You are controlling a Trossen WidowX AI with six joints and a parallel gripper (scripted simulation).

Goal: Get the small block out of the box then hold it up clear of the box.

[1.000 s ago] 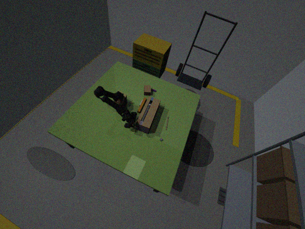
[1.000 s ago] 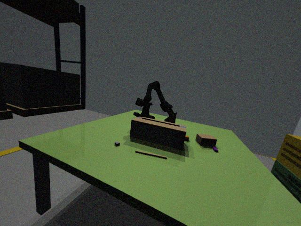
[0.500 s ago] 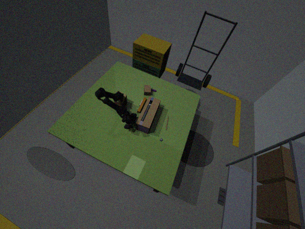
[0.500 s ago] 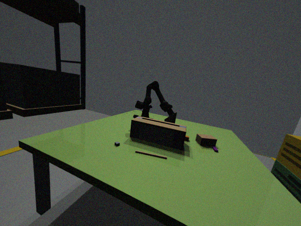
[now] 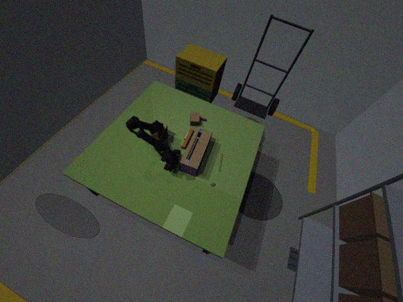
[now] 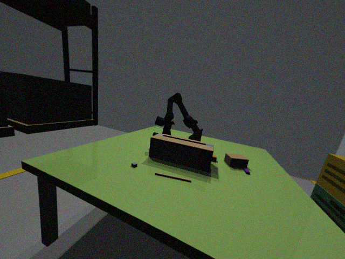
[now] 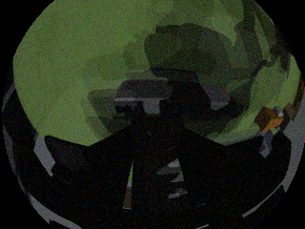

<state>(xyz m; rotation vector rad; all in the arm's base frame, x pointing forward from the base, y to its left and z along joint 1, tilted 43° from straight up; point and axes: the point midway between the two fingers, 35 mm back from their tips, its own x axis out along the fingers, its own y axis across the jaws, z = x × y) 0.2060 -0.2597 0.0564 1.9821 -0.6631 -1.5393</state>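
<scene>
My gripper tip is now 1 cm past the brownish block and 1 cm below it. Also, from my gripper tip: grey piece: 32 cm ahead, 5 cm to the right; orange bar: 29 cm to the left, 1 cm above; thin rod: 34 cm ahead, 17 cm to the left, 1 cm below.
</scene>
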